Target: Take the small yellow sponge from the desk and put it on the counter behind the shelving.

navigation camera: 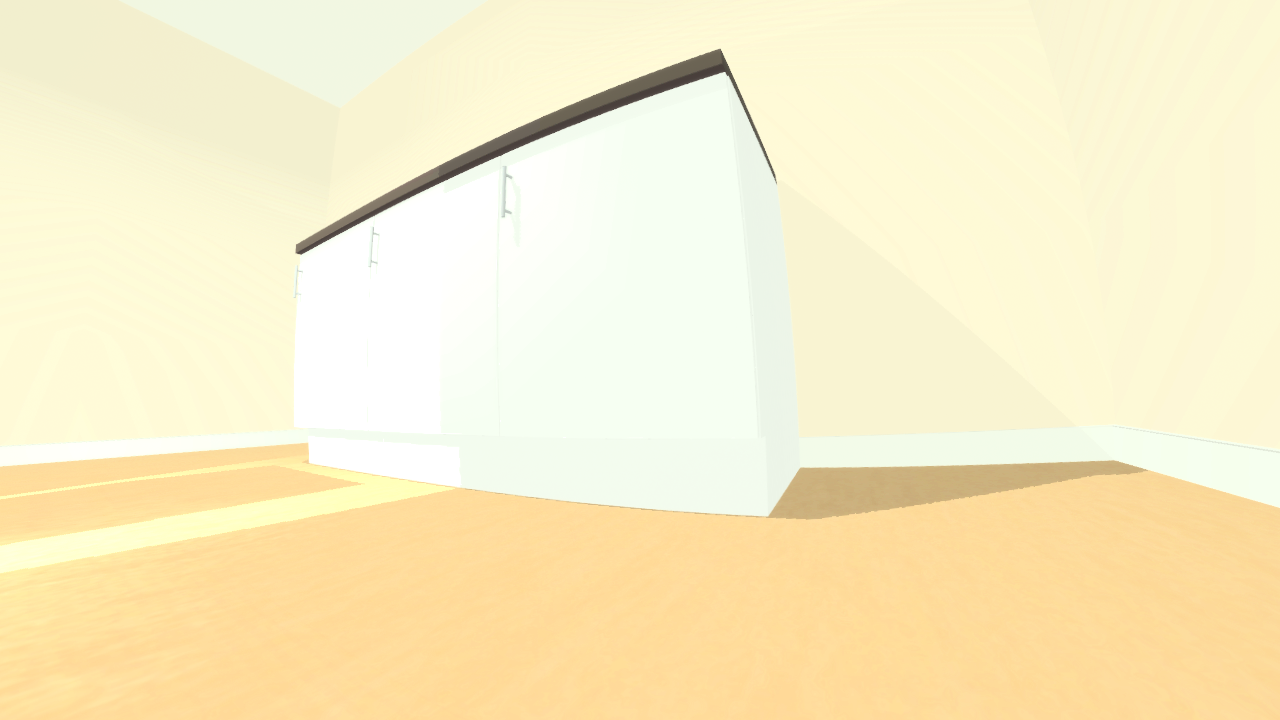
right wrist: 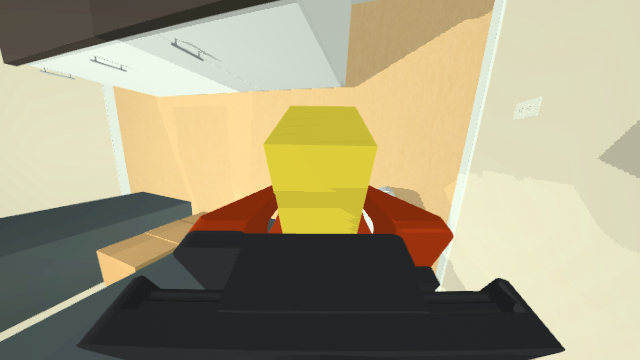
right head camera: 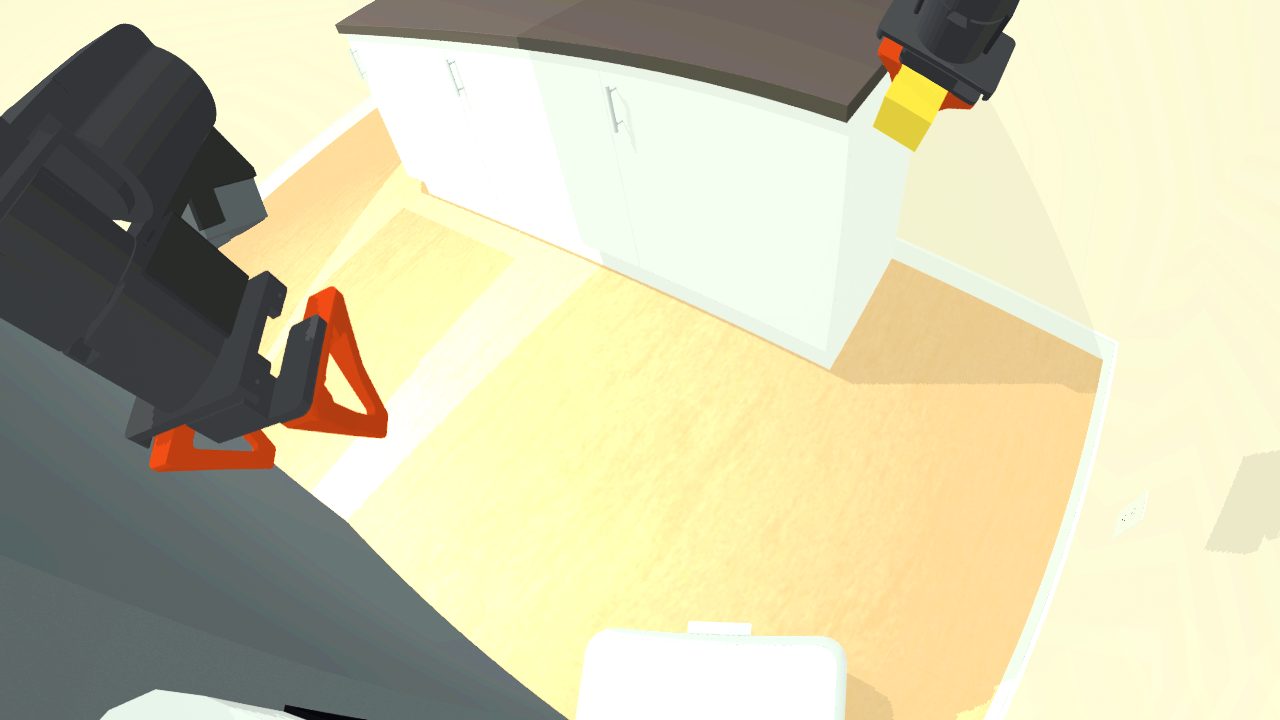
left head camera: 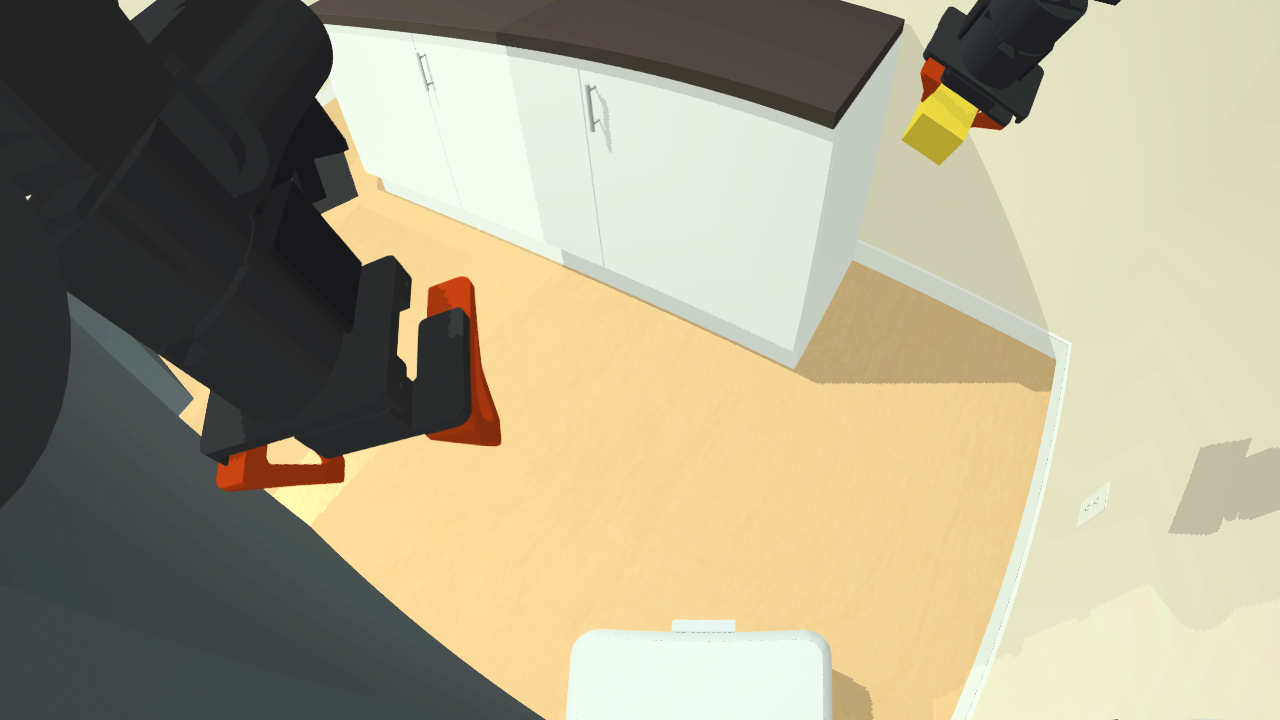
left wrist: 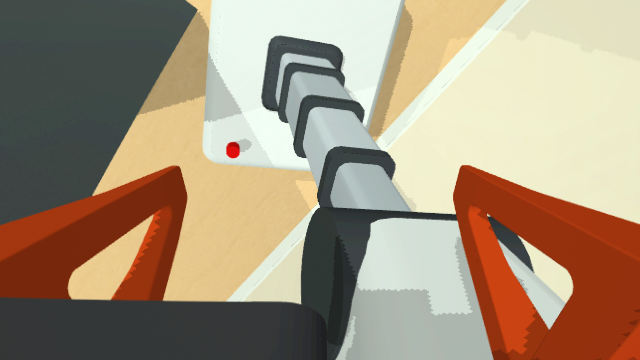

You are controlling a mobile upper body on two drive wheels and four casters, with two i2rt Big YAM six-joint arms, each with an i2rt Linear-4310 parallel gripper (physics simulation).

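Places are measured from the left arm's base along level axes (x ahead, y left, z up), in centimetres.
Pixels of known places: left gripper, between the fingertips: (right head camera: 324,443) (left head camera: 413,453) (left wrist: 320,181); right gripper, between the fingertips: (right wrist: 320,180) (right head camera: 917,93) (left head camera: 942,110).
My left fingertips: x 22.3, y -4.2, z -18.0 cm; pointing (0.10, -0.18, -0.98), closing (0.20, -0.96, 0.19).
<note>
Behind a point stands the place of what it marks.
The small yellow sponge (left head camera: 935,136) @(x 55.6, y -40.4, z -21.1 cm) (right head camera: 902,120) @(x 55.7, y -40.4, z -21.2 cm) (right wrist: 320,167) @(x 61.2, y -45.1, z -15.5 cm) is held in my right gripper (left head camera: 955,103) @(x 60.5, y -42.8, z -21.0 cm) (right head camera: 916,83) @(x 60.5, y -42.8, z -21.0 cm) (right wrist: 320,180) @(x 60.5, y -42.8, z -21.0 cm), which is shut on it. One end sticks out past the fingertips. The counter (left head camera: 698,55) @(x 126.1, y -20.0, z -50.0 cm) (right head camera: 680,55) @(x 125.5, y -13.6, z -50.0 cm) (right wrist: 55,30) @(x 165.5, y 49.7, z -50.0 cm) (navigation camera: 702,66) @(x 107.4, y -40.9, z -53.1 cm) has a dark brown top over white cupboards. In both head views the sponge shows just right of the counter's near right corner; in the right wrist view the counter is at the upper left. My left gripper (left head camera: 413,454) @(x 22.3, y -4.2, z -18.0 cm) (right head camera: 324,445) @(x 22.3, y -4.2, z -18.0 cm) (left wrist: 320,181) @(x 22.3, y -4.2, z -18.0 cm) is open and empty.
A dark grey-green structure (left head camera: 179,582) @(x 13.8, y 15.7, z -24.6 cm) (right head camera: 179,546) @(x 15.8, y 19.4, z -29.4 cm) (left wrist: 75,75) @(x 13.4, y 15.1, z -52.1 cm), perhaps the shelving, is close at lower left. The right wrist view shows cardboard boxes (right wrist: 142,247) @(x 66.5, y 127.0, z -74.2 cm) beside dark panels. My white base (left head camera: 702,680) @(x 21.6, y -22.5, z -115.0 cm) (right head camera: 716,680) @(x 22.2, y -23.1, z -115.0 cm) (left wrist: 250,120) @(x -15.2, y -9.8, z -115.0 cm) is below. A cream wall (left head camera: 1163,268) @(x 98.8, y -136.5, z -76.2 cm) (right wrist: 575,225) @(x 16.3, y -90.1, z -71.8 cm) stands at right.
</note>
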